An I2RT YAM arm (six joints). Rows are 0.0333 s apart.
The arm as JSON. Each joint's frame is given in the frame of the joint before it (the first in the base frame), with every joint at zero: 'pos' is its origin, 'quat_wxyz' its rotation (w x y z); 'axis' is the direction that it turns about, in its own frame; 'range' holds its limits. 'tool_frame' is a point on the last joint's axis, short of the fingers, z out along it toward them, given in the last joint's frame.
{
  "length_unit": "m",
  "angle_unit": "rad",
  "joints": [
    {
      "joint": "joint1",
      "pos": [
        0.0,
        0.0,
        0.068
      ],
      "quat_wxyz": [
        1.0,
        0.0,
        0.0,
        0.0
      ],
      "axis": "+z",
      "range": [
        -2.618,
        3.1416
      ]
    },
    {
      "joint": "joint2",
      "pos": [
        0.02,
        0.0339,
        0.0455
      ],
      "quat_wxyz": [
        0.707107,
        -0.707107,
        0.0,
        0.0
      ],
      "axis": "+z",
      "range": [
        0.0,
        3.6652
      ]
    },
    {
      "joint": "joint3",
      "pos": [
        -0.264,
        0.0,
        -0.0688
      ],
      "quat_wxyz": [
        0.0,
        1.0,
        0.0,
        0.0
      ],
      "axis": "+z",
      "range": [
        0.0,
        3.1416
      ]
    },
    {
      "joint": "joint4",
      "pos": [
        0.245,
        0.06,
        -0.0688
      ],
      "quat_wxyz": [
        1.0,
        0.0,
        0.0,
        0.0
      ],
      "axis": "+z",
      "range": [
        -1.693,
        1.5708
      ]
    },
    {
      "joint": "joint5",
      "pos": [
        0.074,
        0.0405,
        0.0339
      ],
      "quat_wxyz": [
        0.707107,
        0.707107,
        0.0,
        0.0
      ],
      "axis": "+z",
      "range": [
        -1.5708,
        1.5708
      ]
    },
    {
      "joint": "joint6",
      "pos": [
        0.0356,
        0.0,
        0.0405
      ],
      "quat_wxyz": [
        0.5,
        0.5,
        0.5,
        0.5
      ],
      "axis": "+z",
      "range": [
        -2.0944,
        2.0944
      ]
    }
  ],
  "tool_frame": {
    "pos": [
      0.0,
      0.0,
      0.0
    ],
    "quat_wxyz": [
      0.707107,
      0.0,
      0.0,
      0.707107
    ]
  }
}
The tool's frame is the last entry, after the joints.
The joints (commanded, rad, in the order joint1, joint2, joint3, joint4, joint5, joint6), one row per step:
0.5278, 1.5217, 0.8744, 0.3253, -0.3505, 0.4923
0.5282, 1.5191, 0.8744, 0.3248, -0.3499, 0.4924
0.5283, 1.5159, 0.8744, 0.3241, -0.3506, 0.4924
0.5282, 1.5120, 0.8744, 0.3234, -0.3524, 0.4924
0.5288, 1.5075, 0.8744, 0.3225, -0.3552, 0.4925
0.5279, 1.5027, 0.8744, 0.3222, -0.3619, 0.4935
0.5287, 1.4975, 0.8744, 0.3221, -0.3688, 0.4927
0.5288, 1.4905, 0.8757, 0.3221, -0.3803, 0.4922
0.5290, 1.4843, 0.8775, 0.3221, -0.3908, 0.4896
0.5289, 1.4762, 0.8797, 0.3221, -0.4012, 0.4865
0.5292, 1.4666, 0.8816, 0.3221, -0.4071, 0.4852
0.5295, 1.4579, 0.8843, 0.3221, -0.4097, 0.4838
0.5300, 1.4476, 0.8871, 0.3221, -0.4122, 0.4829
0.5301, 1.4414, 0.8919, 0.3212, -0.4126, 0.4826
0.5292, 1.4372, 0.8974, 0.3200, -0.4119, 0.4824
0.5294, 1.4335, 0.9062, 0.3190, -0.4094, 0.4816
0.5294, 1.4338, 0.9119, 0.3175, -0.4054, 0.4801
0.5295, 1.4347, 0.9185, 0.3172, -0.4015, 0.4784
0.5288, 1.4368, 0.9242, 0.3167, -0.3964, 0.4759
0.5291, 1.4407, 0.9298, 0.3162, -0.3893, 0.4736
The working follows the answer.
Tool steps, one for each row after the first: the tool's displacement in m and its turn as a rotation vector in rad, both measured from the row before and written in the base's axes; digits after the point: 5 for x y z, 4 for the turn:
-0.00036, -0.00008, 0.00078, 0.0010, -0.0018, -0.0002
-0.00042, -0.00018, 0.00096, 0.0014, -0.0020, 0.0008
-0.00050, -0.00026, 0.00118, 0.0021, -0.0025, 0.0016
-0.00073, -0.00008, 0.00135, 0.0026, -0.0026, 0.0032
-0.00059, -0.00044, 0.00152, 0.0046, -0.0021, 0.0052
-0.00095, 0.00002, 0.00167, 0.0039, -0.0040, 0.0076
-0.00103, -0.00012, 0.00270, 0.0068, -0.0059, 0.0112
-0.00089, -0.00004, 0.00261, 0.0051, -0.0074, 0.0110
-0.00106, -0.00026, 0.00333, 0.0059, -0.0099, 0.0107
-0.00126, -0.00039, 0.00368, 0.0064, -0.0102, 0.0063
-0.00101, -0.00037, 0.00365, 0.0055, -0.0106, 0.0031
-0.00128, -0.00046, 0.00417, 0.0066, -0.0117, 0.0031
-0.00047, -0.00022, 0.00348, 0.0050, -0.0089, 0.0006
0.00004, -0.00035, 0.00307, 0.0040, -0.0076, -0.0015
0.00021, 0.00011, 0.00408, 0.0049, -0.0108, -0.0021
0.00058, 0.00019, 0.00171, 0.0004, -0.0050, -0.0036
0.00074, 0.00032, 0.00197, 0.0011, -0.0064, -0.0034
0.00101, 0.00013, 0.00126, -0.0008, -0.0052, -0.0052
0.00115, 0.00052, 0.00066, -0.0019, -0.0035, -0.0063

Tool pose at each row, in the base's axes (x y z in m, rotation vector in rad; rounded; the steps above come from the unrounded poses):
0.28808, 0.18209, 0.24330, -0.2892, 1.9854, 1.0077
0.28771, 0.18201, 0.24408, -0.2893, 1.9832, 1.0079
0.28729, 0.18183, 0.24504, -0.2902, 1.9806, 1.0091
0.28680, 0.18157, 0.24622, -0.2918, 1.9773, 1.0114
0.28607, 0.18149, 0.24757, -0.2949, 1.9736, 1.0151
0.28548, 0.18106, 0.24909, -0.2985, 1.9693, 1.0221
0.28454, 0.18108, 0.25076, -0.3059, 1.9638, 1.0293
0.28350, 0.18096, 0.25346, -0.3162, 1.9550, 1.0410
0.28261, 0.18091, 0.25606, -0.3278, 1.9457, 1.0503
0.28155, 0.18065, 0.25940, -0.3399, 1.9337, 1.0593
0.28030, 0.18026, 0.26308, -0.3474, 1.9210, 1.0657
0.27929, 0.17988, 0.26672, -0.3524, 1.9083, 1.0690
0.27801, 0.17942, 0.27090, -0.3573, 1.8940, 1.0729
0.27753, 0.17920, 0.27438, -0.3592, 1.8832, 1.0746
0.27757, 0.17885, 0.27745, -0.3590, 1.8740, 1.0745
0.27779, 0.17895, 0.28152, -0.3593, 1.8615, 1.0736
0.27837, 0.17914, 0.28324, -0.3579, 1.8569, 1.0697
0.27911, 0.17947, 0.28521, -0.3570, 1.8506, 1.0661
0.28012, 0.17960, 0.28647, -0.3549, 1.8465, 1.0600
0.28127, 0.18011, 0.28712, -0.3517, 1.8445, 1.0527

